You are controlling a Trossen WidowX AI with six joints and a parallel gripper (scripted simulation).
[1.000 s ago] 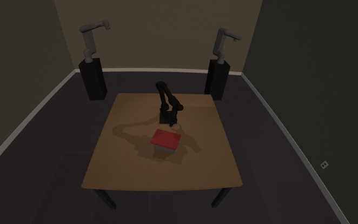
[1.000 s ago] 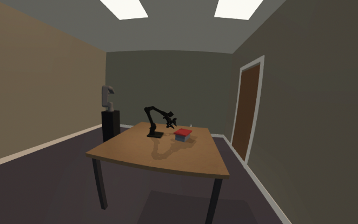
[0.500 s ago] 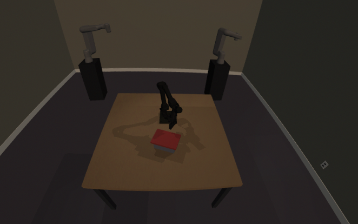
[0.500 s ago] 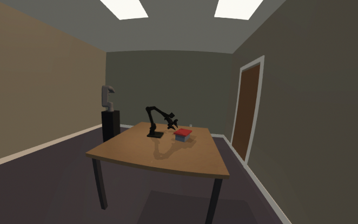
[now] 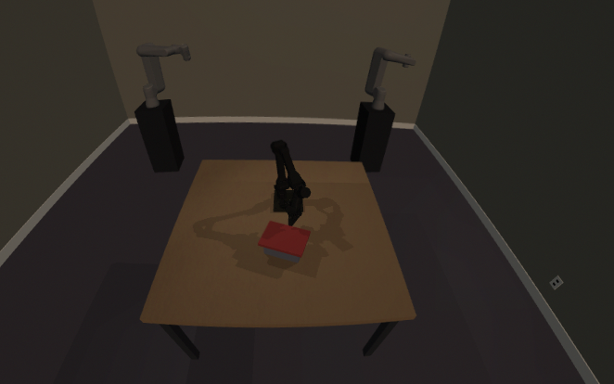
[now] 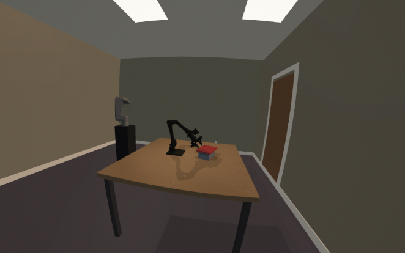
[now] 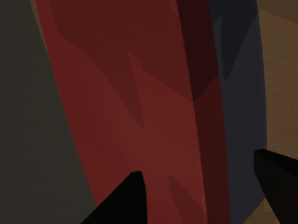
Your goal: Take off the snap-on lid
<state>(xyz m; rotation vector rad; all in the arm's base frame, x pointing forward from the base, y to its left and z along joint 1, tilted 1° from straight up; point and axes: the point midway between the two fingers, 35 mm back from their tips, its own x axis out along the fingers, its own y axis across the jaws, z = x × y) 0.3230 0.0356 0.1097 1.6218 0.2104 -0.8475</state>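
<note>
My gripper tip is now 8 cm short of the snap-on lid, 4 cm to the left of it and 1 cm above it. From my gripper tip the other things lie so: grey storage box 8 cm ahead, 5 cm below, 4 cm to the right.
</note>
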